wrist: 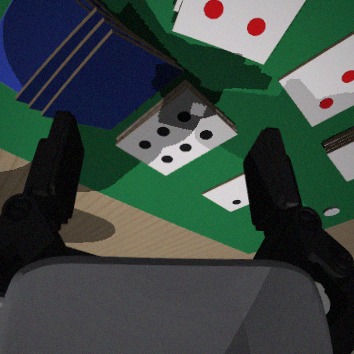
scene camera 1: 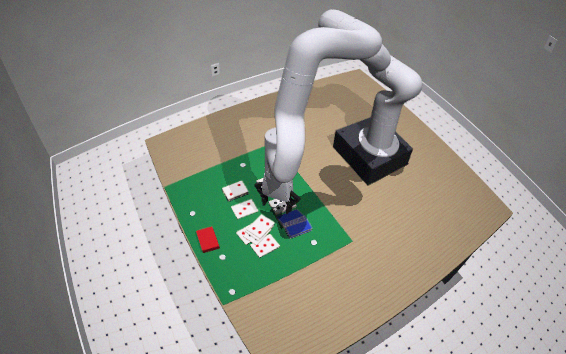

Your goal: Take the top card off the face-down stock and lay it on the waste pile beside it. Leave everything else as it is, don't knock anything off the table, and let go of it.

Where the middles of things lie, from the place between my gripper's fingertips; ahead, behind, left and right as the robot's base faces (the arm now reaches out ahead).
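Hand position relative to the green mat (scene camera 1: pixel 242 270): 10 cm above it, 8 cm to the left of it, 6 cm short of it. The black-pip card (wrist: pixel 231 194), counted from my hand, is 8 cm below, 17 cm to the right and 9 cm behind.
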